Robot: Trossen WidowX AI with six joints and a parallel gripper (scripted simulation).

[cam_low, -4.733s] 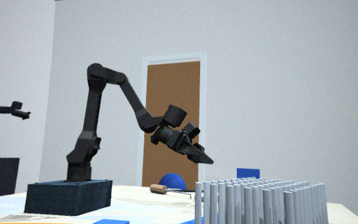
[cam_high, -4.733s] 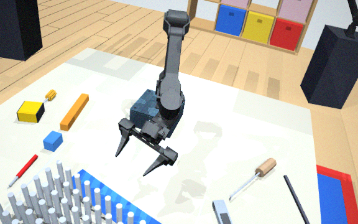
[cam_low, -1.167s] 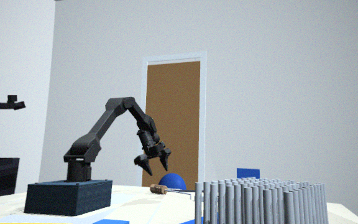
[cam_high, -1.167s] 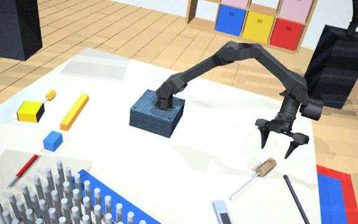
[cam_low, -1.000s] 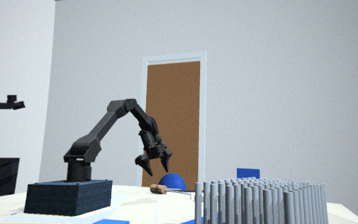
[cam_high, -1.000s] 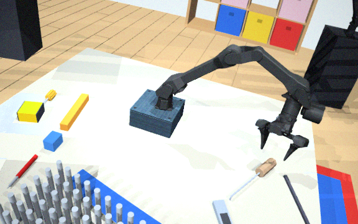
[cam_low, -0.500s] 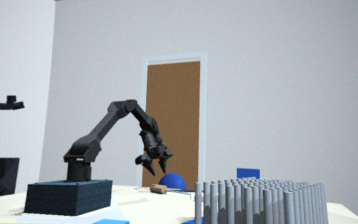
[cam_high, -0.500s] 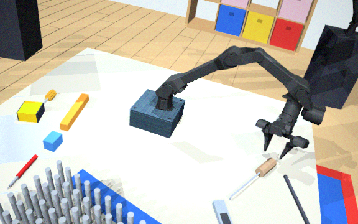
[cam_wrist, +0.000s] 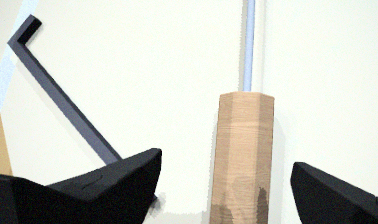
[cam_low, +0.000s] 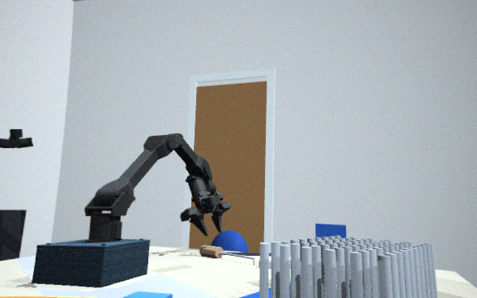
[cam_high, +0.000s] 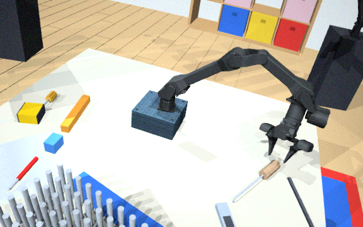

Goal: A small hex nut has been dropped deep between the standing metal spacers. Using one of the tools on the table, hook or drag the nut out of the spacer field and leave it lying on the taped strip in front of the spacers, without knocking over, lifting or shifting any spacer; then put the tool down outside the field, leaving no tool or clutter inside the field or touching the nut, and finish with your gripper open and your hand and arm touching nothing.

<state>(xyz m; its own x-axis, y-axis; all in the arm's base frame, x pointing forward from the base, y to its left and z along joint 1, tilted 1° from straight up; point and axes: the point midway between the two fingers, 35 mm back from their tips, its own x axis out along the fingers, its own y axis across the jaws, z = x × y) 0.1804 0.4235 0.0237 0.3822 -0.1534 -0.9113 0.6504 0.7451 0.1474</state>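
The blue taped strip lies 49 cm to the right of my gripper tip, 25 cm ahead of it and 8 cm below it. Round my gripper tip: orange bar: 77 cm to the right, 14 cm behind, 6 cm below; blue cube: 78 cm to the right, 6 cm below, 5 cm ahead; grey block: 25 cm ahead, 16 cm to the right, 6 cm below.
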